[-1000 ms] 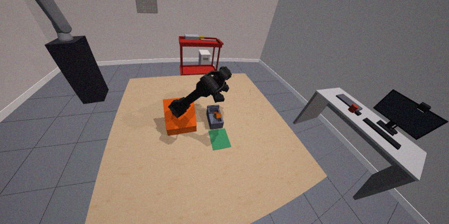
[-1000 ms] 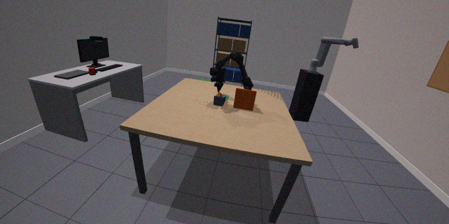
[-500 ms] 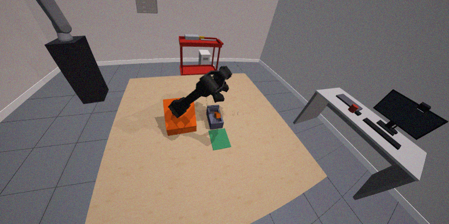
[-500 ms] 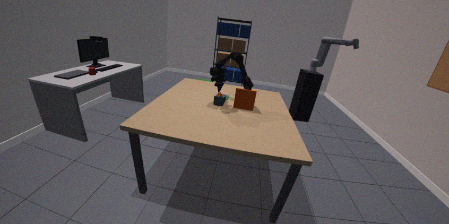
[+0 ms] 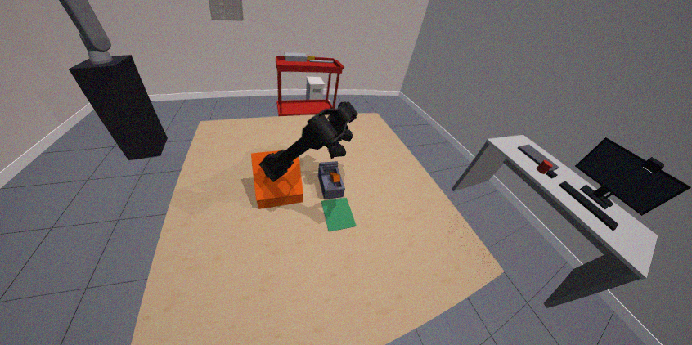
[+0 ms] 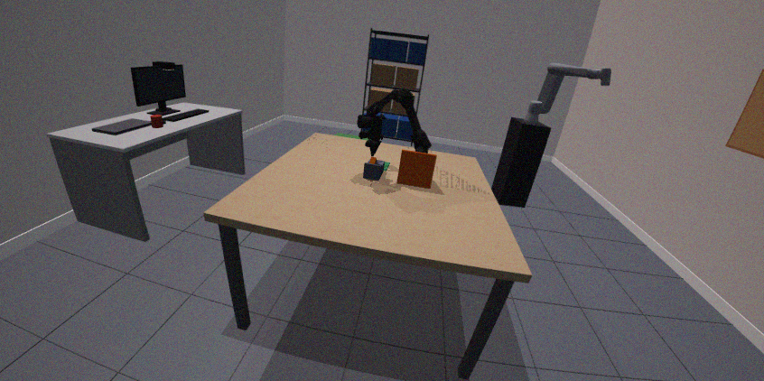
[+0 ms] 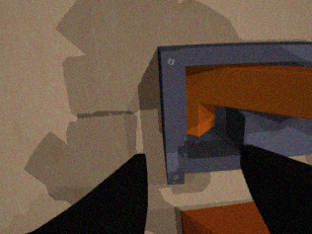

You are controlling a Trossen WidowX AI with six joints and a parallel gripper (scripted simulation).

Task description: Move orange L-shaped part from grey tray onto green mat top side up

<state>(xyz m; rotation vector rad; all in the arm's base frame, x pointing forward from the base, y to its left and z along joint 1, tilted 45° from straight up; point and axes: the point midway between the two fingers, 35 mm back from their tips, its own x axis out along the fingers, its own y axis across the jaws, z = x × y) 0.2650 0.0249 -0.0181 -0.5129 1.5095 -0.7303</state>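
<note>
Right now the orange L-shaped part is 1 cm behind my gripper tip, 4 cm to the right of it and 10 cm below it. Also, from my gripper tip: green mat (3 cm behind, 22 cm to the right, 16 cm below).
</note>
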